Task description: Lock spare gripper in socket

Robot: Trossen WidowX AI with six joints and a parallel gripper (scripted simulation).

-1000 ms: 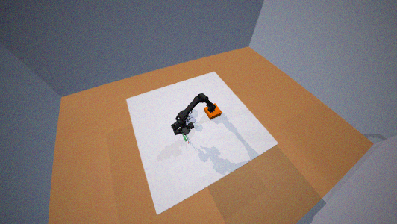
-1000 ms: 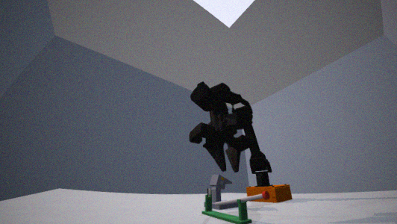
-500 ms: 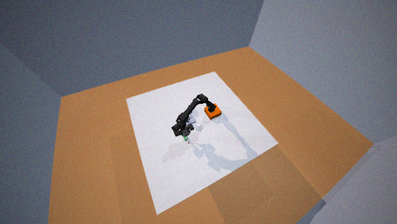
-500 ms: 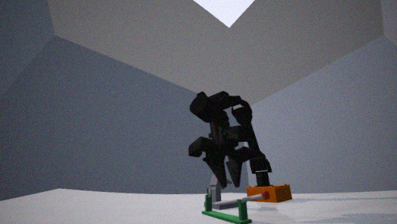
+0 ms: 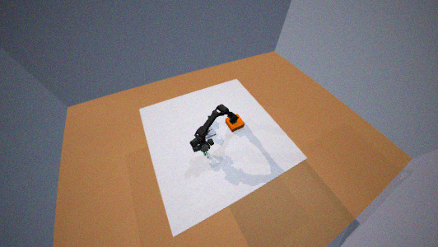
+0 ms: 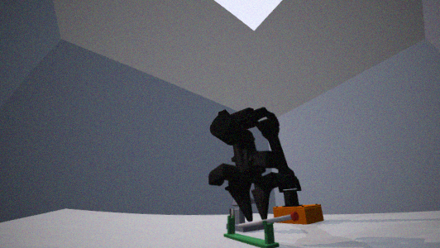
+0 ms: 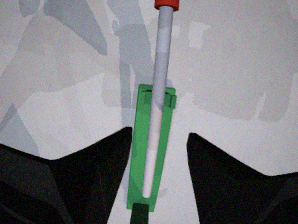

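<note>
The green cradle lies 1 cm behind my gripper tip, 4 cm to the right of it and 2 cm below it. Also, from my gripper tip: grey mount: 14 cm behind, 15 cm to the right, 1 cm above; spare gripper: 22 cm behind, 27 cm to the right, 1 cm below.
</note>
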